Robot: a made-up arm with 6 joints. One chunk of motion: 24 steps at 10 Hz.
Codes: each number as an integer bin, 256 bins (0 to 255) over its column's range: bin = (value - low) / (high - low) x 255, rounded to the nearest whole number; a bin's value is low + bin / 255 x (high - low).
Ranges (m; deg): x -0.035..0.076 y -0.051..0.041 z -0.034..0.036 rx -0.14..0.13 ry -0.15..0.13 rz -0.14..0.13
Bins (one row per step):
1: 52 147 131 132 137 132
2: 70 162 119 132 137 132
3: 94 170 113 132 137 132
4: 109 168 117 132 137 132
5: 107 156 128 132 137 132
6: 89 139 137 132 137 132
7: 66 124 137 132 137 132
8: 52 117 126 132 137 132
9: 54 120 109 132 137 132
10: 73 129 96 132 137 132
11: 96 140 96 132 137 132
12: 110 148 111 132 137 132
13: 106 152 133 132 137 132
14: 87 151 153 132 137 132
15: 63 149 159 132 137 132
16: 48 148 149 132 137 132
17: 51 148 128 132 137 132
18: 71 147 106 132 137 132
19: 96 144 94 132 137 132
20: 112 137 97 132 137 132
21: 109 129 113 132 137 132
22: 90 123 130 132 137 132
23: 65 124 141 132 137 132
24: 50 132 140 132 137 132
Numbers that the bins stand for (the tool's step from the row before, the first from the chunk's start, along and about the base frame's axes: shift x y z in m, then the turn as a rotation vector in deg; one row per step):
1: -0.01236 0.00204 0.00196 0.000 0.000 0.000
2: -0.00453 0.00745 -0.00133 0.000 0.000 0.000
3: 0.00592 0.01033 -0.00298 0.000 0.000 0.000
4: 0.01245 0.00961 -0.00188 0.000 0.000 0.000
5: 0.01158 0.00528 0.00114 0.000 0.000 0.000
6: 0.00374 -0.00085 0.00361 0.000 0.000 0.000
7: -0.00627 -0.00626 0.00361 0.000 0.000 0.000
8: -0.01236 -0.00879 0.00059 0.000 0.000 0.000
9: -0.01149 -0.00771 -0.00408 0.000 0.000 0.000
10: -0.00322 -0.00446 -0.00765 0.000 0.000 0.000
11: 0.00679 -0.00049 -0.00765 0.000 0.000 0.000
12: 0.01288 0.00240 -0.00353 0.000 0.000 0.000
13: 0.01114 0.00384 0.00251 0.000 0.000 0.000
14: 0.00287 0.00348 0.00800 0.000 0.000 0.000
15: -0.00758 0.00276 0.00965 0.000 0.000 0.000
16: -0.01411 0.00240 0.00690 0.000 0.000 0.000
17: -0.01280 0.00240 0.00114 0.000 0.000 0.000
18: -0.00409 0.00204 -0.00490 0.000 0.000 0.000
19: 0.00679 0.00095 -0.00820 0.000 0.000 0.000
20: 0.01375 -0.00157 -0.00737 0.000 0.000 0.000
21: 0.01245 -0.00446 -0.00298 0.000 0.000 0.000
22: 0.00418 -0.00662 0.00169 0.000 0.000 0.000
23: -0.00671 -0.00626 0.00471 0.000 0.000 0.000
24: -0.01324 -0.00338 0.00443 0.000 0.000 0.000

